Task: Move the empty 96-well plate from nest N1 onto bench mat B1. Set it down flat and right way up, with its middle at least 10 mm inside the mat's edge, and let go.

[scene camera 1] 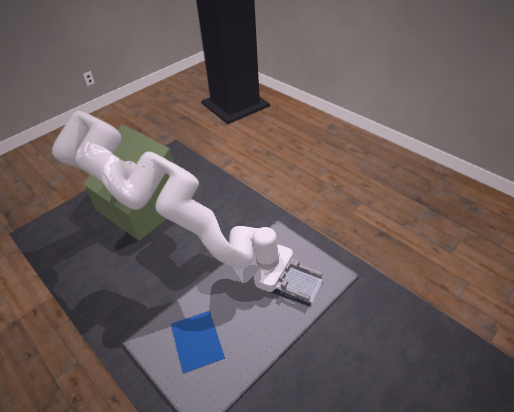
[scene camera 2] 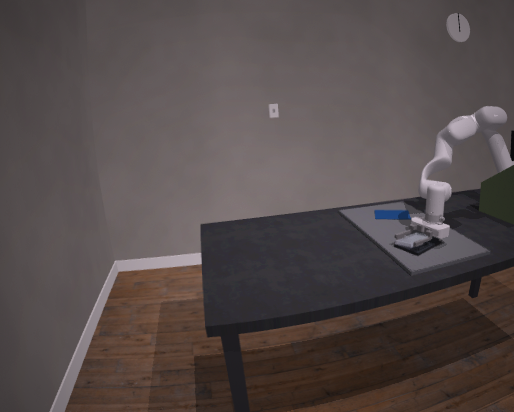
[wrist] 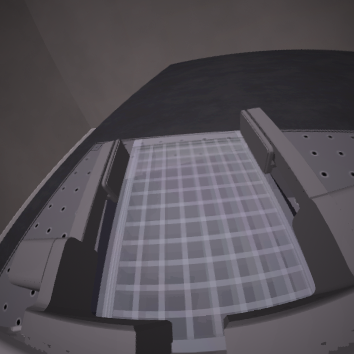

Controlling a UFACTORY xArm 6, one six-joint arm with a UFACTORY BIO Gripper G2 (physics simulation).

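Frame: origin at the arm's base, x ahead, y left, z up, level; millimetres.
Seen in the pictures: hand at its tool point: (scene camera 1: 309,284) (scene camera 2: 408,239) (wrist: 182,153); arm's base at its link origin: (scene camera 1: 126,177) (scene camera 2: 506,172).
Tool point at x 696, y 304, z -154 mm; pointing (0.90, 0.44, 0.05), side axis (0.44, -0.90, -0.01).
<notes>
Pixels of each thing's top centre, then the offset from my tool point to it. Level surfaces: height alone.
- clear 96-well plate at its top centre: (wrist: 195,193) (scene camera 1: 299,281) (scene camera 2: 414,236) dz +3, dx -29, dy -19 mm
- dark nest N1 at its top centre: (wrist: 197,267) (scene camera 1: 292,281) (scene camera 2: 418,241) dz -22, dx -54, dy -25 mm
- blue bench mat B1 at its surface level: dz -34 mm
- grey perforated board at its surface level: dz -36 mm
- dark table at its surface level: dz -49 mm
The clear 96-well plate (scene camera 1: 301,284) (scene camera 2: 413,241) (wrist: 200,225) is right way up between the two fingers of my gripper (scene camera 1: 314,286) (scene camera 2: 405,240) (wrist: 187,155). The pads stand along its long sides, very near or touching them. The plate looks raised a little above the dark nest N1 (scene camera 1: 300,301) (scene camera 2: 425,250), whose edge shows below it; the height and any slight tilt are hard to tell. My gripper looks shut on the plate. The blue bench mat B1 (scene camera 1: 200,345) (scene camera 2: 391,215) lies flat, apart from the nest; it does not show in the wrist view.
The grey perforated board (scene camera 1: 265,340) (scene camera 2: 440,262) (wrist: 325,160) carries the nest and the mat on the dark table (scene camera 1: 380,350) (scene camera 2: 280,270). The arm stands on a green block (scene camera 1: 130,225) (scene camera 2: 495,197). The arm's shadow falls across part of the board and mat.
</notes>
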